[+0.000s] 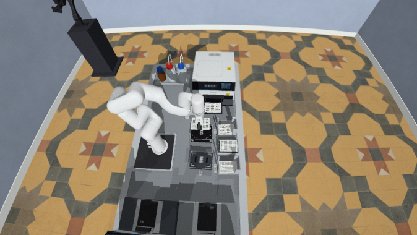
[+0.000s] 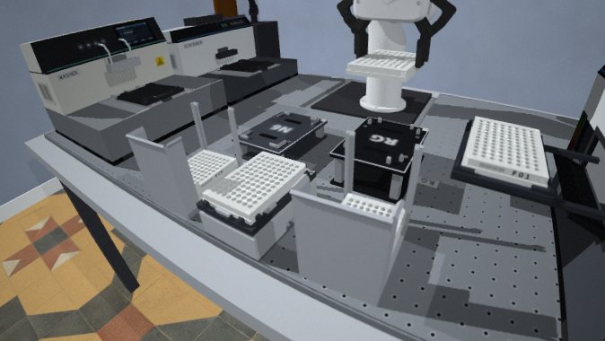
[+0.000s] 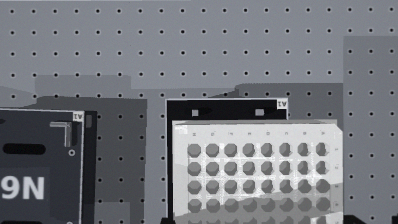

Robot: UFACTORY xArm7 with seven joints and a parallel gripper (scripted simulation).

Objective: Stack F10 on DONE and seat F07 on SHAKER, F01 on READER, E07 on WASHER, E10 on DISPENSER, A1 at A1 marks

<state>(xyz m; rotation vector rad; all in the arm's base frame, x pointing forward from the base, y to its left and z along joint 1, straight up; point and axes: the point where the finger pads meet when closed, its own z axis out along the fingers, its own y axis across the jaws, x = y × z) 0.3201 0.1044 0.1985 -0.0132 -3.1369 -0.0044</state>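
The RG nest lies 140 mm below my hand. The rest, counted from my hand: washer (60 mm ahead, 830 mm to the right, 100 mm below); then dispenser (310 mm behind, 760 mm to the right, 110 mm below).
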